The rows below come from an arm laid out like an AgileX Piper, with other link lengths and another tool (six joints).
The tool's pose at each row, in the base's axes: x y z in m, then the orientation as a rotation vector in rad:
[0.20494 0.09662 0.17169 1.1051 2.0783 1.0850]
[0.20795 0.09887 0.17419 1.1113 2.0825 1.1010]
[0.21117 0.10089 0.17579 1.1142 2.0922 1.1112]
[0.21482 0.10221 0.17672 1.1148 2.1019 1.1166]
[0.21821 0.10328 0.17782 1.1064 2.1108 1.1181]
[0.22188 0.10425 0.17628 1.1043 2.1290 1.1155]
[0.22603 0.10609 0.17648 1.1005 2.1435 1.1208]
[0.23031 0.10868 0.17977 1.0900 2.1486 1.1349]
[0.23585 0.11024 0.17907 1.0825 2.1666 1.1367]
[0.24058 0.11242 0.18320 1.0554 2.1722 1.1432]
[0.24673 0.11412 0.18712 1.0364 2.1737 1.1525]
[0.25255 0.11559 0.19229 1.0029 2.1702 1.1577]
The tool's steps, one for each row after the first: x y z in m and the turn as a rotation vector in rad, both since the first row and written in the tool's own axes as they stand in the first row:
[0.00014 0.00412 0.00183 -0.0023 0.0120 0.0097]
[0.00006 0.00749 0.00421 -0.0001 0.0247 0.0149]
[-0.00078 0.01024 0.00698 0.0034 0.0347 0.0169]
[-0.00171 0.01294 0.00937 0.0049 0.0421 0.0111]
[-0.00264 0.01348 0.01332 0.0157 0.0537 0.0082]
[-0.00323 0.01600 0.01706 0.0205 0.0672 0.0070]
[-0.00352 0.02143 0.01956 0.0140 0.0792 0.0043]
[-0.00499 0.02366 0.02471 0.0210 0.0933 -0.0008]
[-0.00594 0.02985 0.02694 0.0124 0.1021 -0.0176]
[-0.00801 0.03629 0.03016 0.0031 0.1093 -0.0277]
[-0.01021 0.04357 0.03238 -0.0122 0.1116 -0.0492]

